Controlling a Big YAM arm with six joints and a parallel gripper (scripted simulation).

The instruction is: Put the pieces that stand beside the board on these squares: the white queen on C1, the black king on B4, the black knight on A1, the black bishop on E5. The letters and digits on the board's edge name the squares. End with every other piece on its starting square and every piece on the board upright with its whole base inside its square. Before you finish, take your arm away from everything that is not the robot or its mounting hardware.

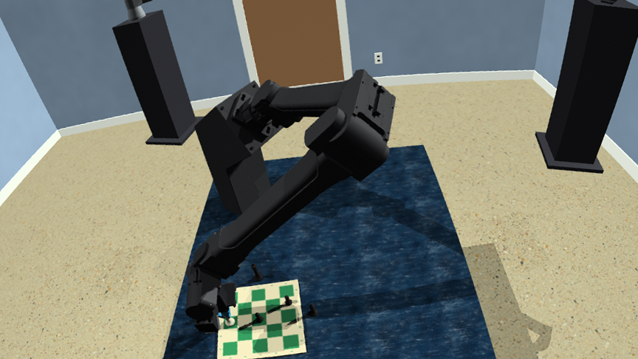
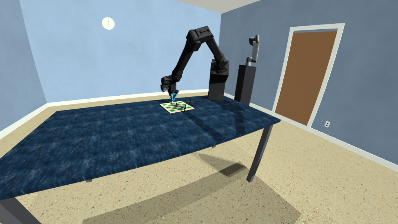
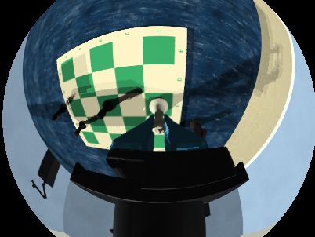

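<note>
The white queen is 1 cm ahead of my hand. Also, from my hand: black king (15 cm behind, 2 cm to the left, 1 cm below); then cream board (2 cm behind, 7 cm to the left, 4 cm below).
</note>
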